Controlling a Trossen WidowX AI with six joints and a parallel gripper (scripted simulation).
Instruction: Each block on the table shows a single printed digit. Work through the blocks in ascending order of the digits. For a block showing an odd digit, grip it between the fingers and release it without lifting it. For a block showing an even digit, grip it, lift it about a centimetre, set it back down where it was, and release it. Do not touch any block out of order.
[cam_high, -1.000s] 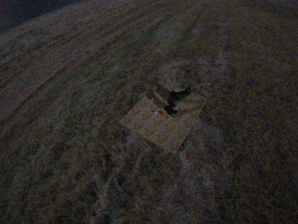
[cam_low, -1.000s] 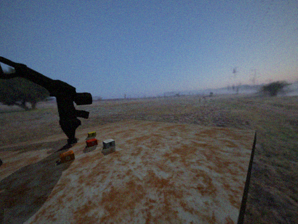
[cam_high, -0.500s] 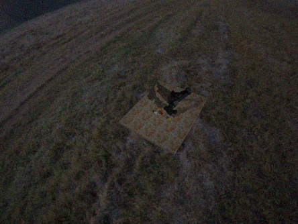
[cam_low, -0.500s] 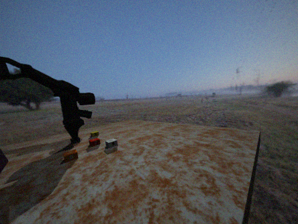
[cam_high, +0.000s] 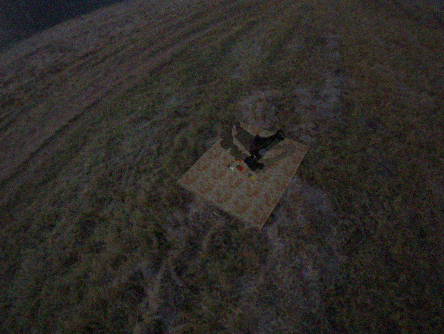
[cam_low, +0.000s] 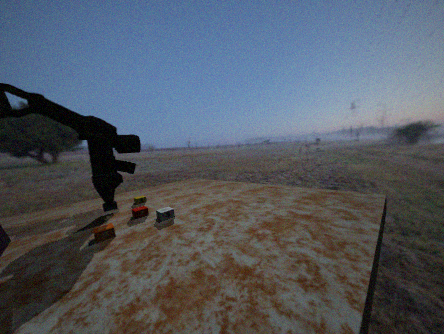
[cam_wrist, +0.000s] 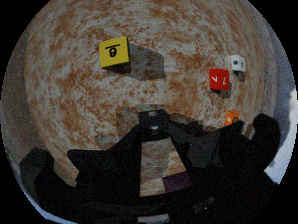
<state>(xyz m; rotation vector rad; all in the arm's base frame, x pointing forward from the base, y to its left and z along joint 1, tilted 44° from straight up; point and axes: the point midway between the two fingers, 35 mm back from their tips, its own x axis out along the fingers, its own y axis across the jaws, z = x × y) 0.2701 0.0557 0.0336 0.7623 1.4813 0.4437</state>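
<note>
Now: the yellow block 100 mm ahead of my gripper tip, 20 mm to the left of it and 10 mm below it. Also, from my gripper tip: orange block: 180 mm to the right, 60 mm behind, 10 mm below; then red block: 130 mm to the right, 30 mm ahead, 10 mm below; then dark block: right at my gripper tip.
</note>
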